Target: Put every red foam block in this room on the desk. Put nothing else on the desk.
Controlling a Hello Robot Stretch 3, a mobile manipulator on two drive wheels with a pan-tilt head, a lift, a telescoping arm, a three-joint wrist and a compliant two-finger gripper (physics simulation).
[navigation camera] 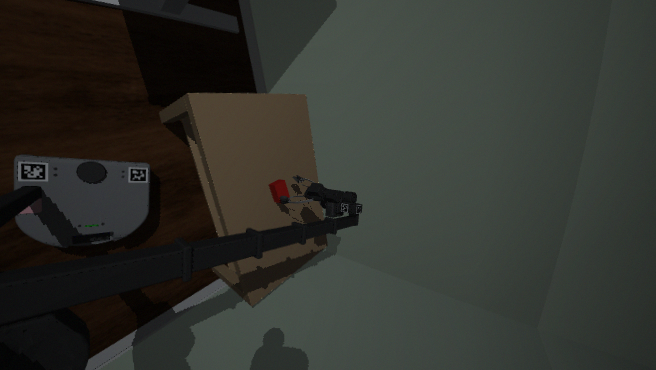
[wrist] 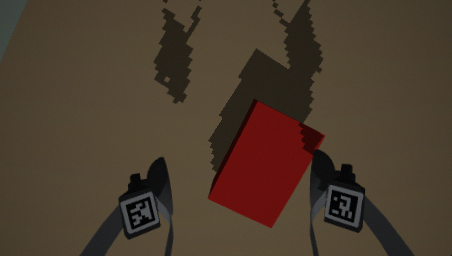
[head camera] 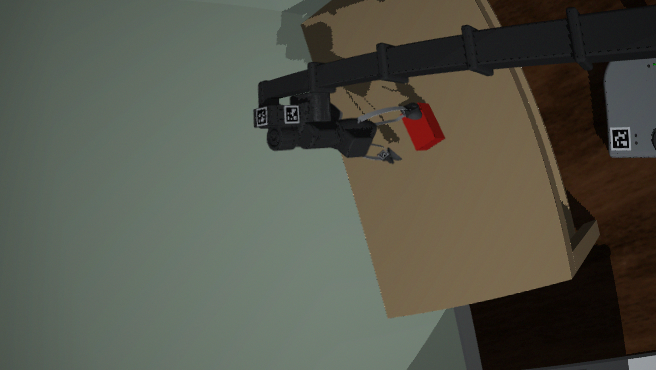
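Pixels of known places: gripper, fingertip midpoint: (navigation camera: 287, 188) (wrist: 239, 174) (head camera: 409, 133); robot's base, origin of the base link: (navigation camera: 92, 171).
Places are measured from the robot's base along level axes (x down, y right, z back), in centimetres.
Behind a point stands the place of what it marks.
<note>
A red foam block (head camera: 424, 132) @(x -49.5, y 57.6, z 2.3 cm) (navigation camera: 279, 190) @(x -49.5, y 57.6, z 3.1 cm) (wrist: 265, 170) @(x -49.5, y 59.3, z 3.6 cm) lies on the tan tabletop (head camera: 475, 210) @(x -45.0, y 47.3, z -15.0 cm) (navigation camera: 250, 130) @(x -45.1, y 44.4, z -21.2 cm) (wrist: 75, 125) @(x -45.0, y 73.5, z -9.5 cm), turned at an angle to my fingers. I cannot tell whether this tabletop is the desk's. My gripper (head camera: 403, 134) @(x -51.1, y 60.7, z 2.2 cm) (navigation camera: 291, 189) @(x -51.1, y 60.7, z 2.2 cm) (wrist: 239, 174) @(x -51.1, y 60.7, z 2.2 cm) is open, with nothing held. It points down over the tabletop at the block. In the wrist view the block shows between the fingers, closer to the right one, whose tip overlaps the block's right edge. A wide gap shows on the left. Whether the right fingertip touches the block is unclear.
My arm (head camera: 425, 59) @(x -86.6, y 31.5, z 9.8 cm) (navigation camera: 220, 255) @(x -86.8, y 16.8, z 10.5 cm) reaches across one end of the tabletop. My base (head camera: 630, 100) @(x -16.0, y 9.3, z 10.0 cm) (navigation camera: 120, 200) @(x -16.0, y 7.8, z 10.1 cm) stands on the dark wooden floor (head camera: 610, 190) @(x 0.0, y 18.2, z -15.2 cm) (navigation camera: 90, 120) @(x 0.0, y -0.9, z -20.3 cm) beside the long edge. A green-grey wall (head camera: 200, 200) @(x -87.4, y 88.9, z -9.1 cm) (navigation camera: 450, 150) @(x -110.7, y 85.9, z -17.9 cm) runs along the far side. A grey frame (head camera: 467, 335) @(x -5.7, y 67.8, z -67.6 cm) stands past one end.
</note>
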